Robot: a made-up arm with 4 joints.
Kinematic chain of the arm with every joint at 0, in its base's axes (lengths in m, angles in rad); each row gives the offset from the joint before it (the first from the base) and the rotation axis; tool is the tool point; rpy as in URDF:
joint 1: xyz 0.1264 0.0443 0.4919 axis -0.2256 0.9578 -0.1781
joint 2: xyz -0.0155 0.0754 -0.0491 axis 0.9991 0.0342 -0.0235
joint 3: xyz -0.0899 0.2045 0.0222 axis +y
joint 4: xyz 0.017 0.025 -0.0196 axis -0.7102 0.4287 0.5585
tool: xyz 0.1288 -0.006 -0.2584 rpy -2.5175 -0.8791 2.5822
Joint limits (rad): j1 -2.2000..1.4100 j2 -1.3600..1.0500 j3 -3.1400..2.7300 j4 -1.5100..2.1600
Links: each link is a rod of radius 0.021 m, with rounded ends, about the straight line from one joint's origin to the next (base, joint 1, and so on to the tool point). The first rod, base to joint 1, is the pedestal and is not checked.
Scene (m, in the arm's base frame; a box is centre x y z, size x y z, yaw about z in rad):
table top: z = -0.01
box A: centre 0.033 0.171 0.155 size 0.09 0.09 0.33 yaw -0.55
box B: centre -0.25 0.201 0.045 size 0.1 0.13 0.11 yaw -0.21
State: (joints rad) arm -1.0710 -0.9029 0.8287 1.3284
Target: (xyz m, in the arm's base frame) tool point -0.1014 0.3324 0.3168
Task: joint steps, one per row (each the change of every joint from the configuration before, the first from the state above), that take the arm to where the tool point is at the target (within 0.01 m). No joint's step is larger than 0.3 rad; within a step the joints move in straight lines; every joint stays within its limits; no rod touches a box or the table.
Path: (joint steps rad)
1: 0.0213 0.2463 -0.1437 -0.0244
2: 0.0212 0.2464 -0.1438 -0.0243
3: 0.0213 0.2463 -0.1437 -0.0244
4: 0.0213 0.2464 -0.1438 -0.0244
5: 0.2715 0.2100 0.1818 -0.0927
6: 0.2716 0.2101 0.1817 -0.0927
7: 0.2716 0.2101 0.1818 -0.0927

